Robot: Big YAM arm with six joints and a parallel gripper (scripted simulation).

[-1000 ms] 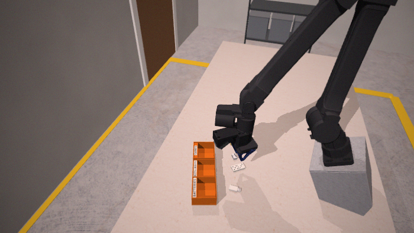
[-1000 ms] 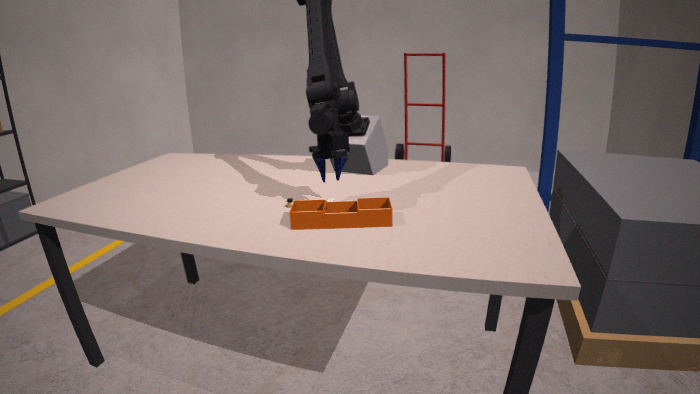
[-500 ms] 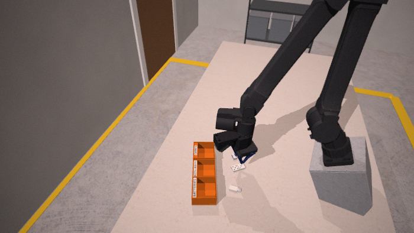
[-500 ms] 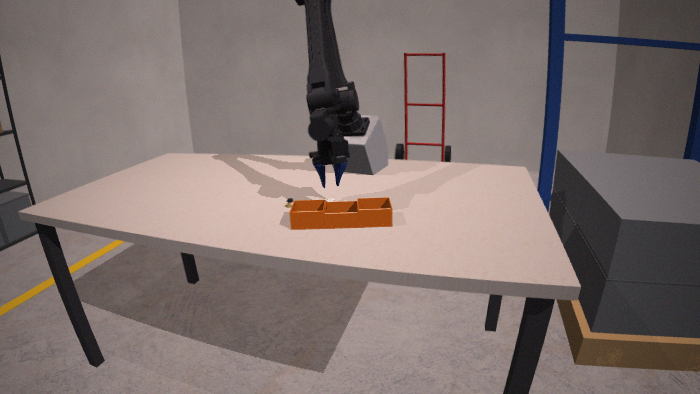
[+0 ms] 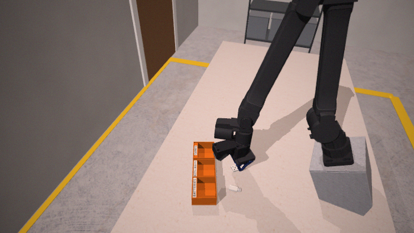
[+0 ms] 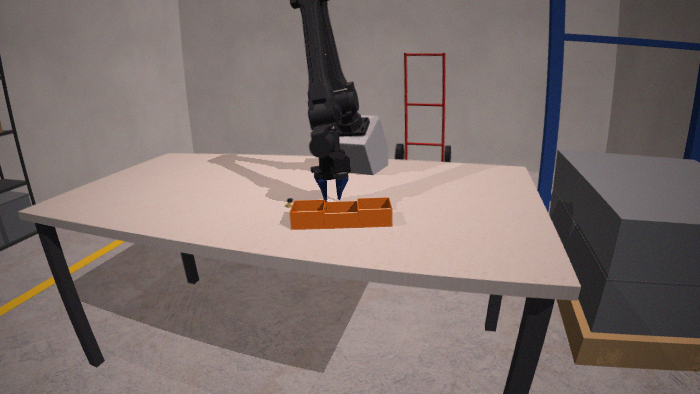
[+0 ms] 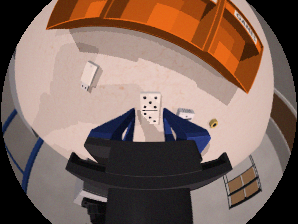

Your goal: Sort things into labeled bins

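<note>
The white domino lies 10 mm below my hand. Round my hand: white USB stick 100 mm to the left, 10 mm below, 10 mm behind; then grey thing 50 mm to the right, 30 mm ahead, 10 mm below; then brass nut 120 mm to the right, 50 mm ahead, 10 mm below.
</note>
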